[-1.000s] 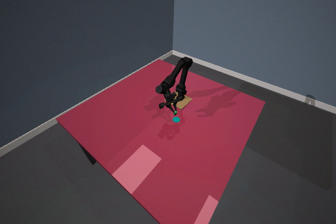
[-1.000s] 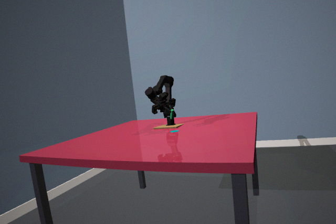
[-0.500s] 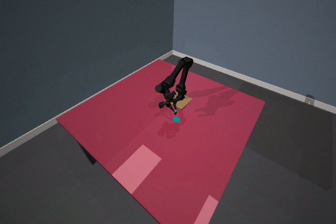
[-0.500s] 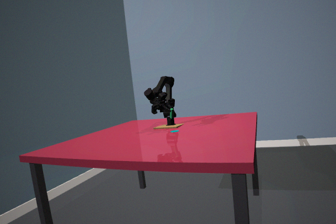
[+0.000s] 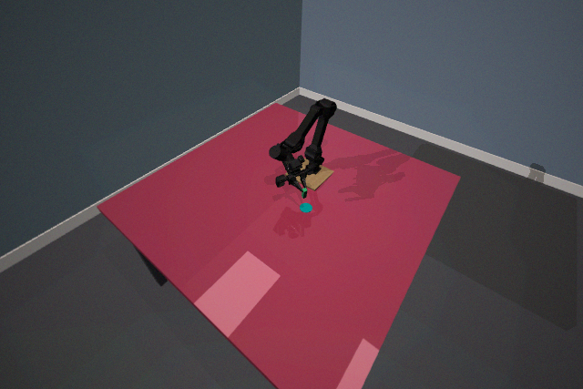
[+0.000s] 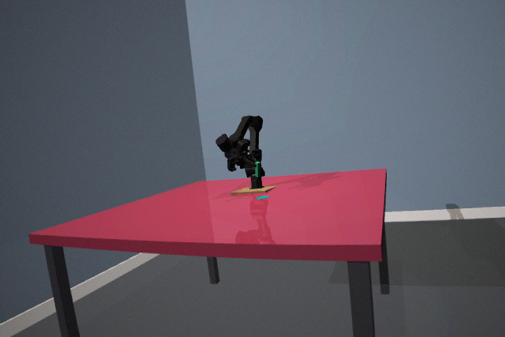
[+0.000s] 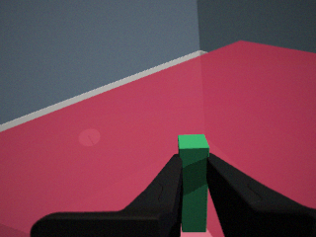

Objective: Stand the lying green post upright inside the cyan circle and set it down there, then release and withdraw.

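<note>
The cyan circle lies 4 cm behind my gripper tip, 1 cm to the right of it and 15 cm below it. Also, from my gripper tip: green post: 2 cm below.
</note>
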